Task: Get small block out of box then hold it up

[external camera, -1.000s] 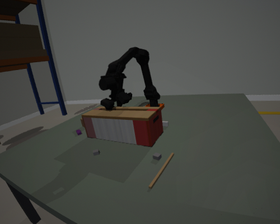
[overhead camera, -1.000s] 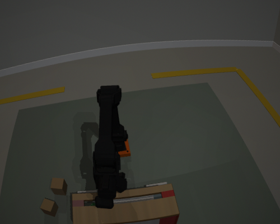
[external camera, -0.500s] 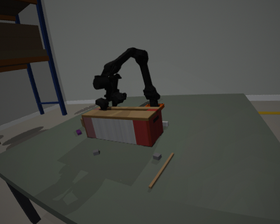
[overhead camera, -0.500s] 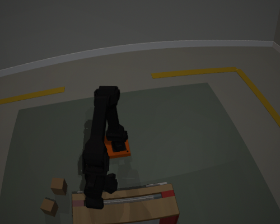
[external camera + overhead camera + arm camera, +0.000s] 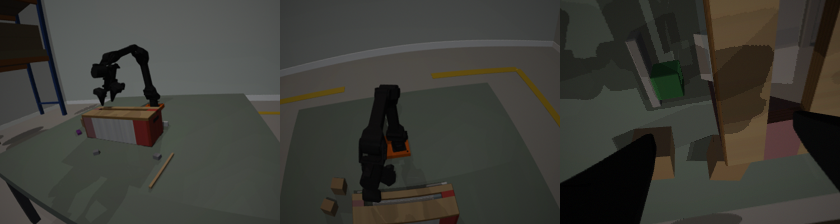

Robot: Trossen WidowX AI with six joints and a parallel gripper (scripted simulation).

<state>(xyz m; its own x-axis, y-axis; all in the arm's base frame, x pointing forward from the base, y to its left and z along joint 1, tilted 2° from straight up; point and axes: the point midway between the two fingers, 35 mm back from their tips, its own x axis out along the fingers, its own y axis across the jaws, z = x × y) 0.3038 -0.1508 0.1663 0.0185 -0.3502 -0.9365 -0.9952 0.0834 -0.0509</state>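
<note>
The green block is 13 cm below my gripper tip, 5 cm behind it and 3 cm to the right of it. From my gripper tip the other things lie so: wooden stick (39 cm to the left, 29 cm ahead, 14 cm below); then purple piece (18 cm to the right, 14 cm below, 10 cm ahead); then box (12 cm to the left, 8 cm below, 4 cm ahead).
</note>
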